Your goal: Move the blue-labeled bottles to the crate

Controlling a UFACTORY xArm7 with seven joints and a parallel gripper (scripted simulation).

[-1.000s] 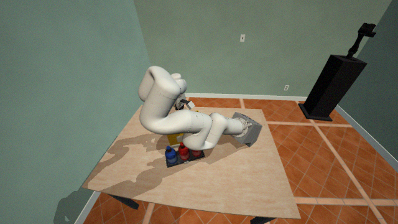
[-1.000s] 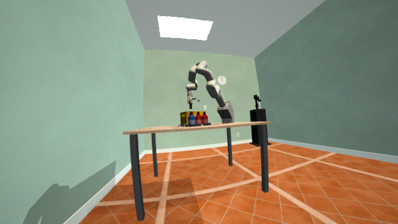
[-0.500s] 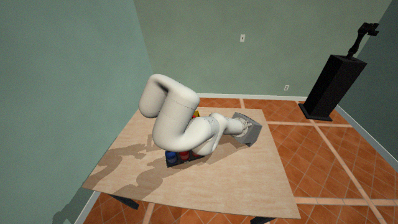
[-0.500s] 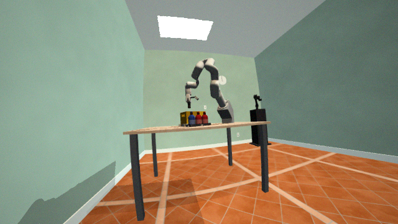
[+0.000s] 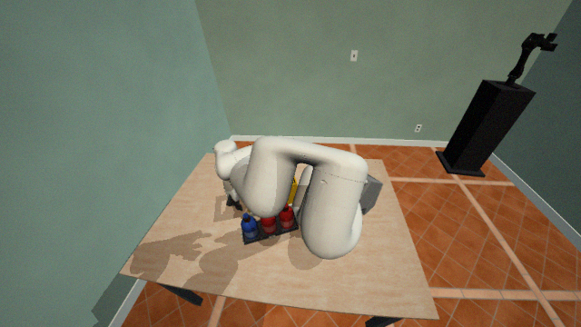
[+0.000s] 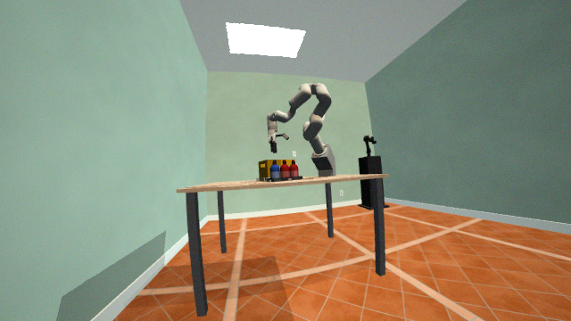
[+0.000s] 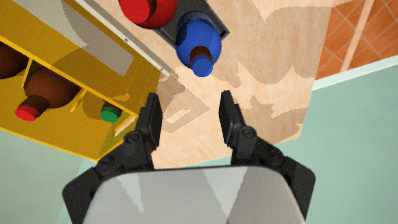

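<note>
Now: hand 20 mm to the right of the blue-labeled bottle and 150 mm above it. Round my hand: yellow crate (20 mm behind, 220 mm to the right, 150 mm below); then dark tray (80 mm behind, 30 mm to the right, 220 mm below).
</note>
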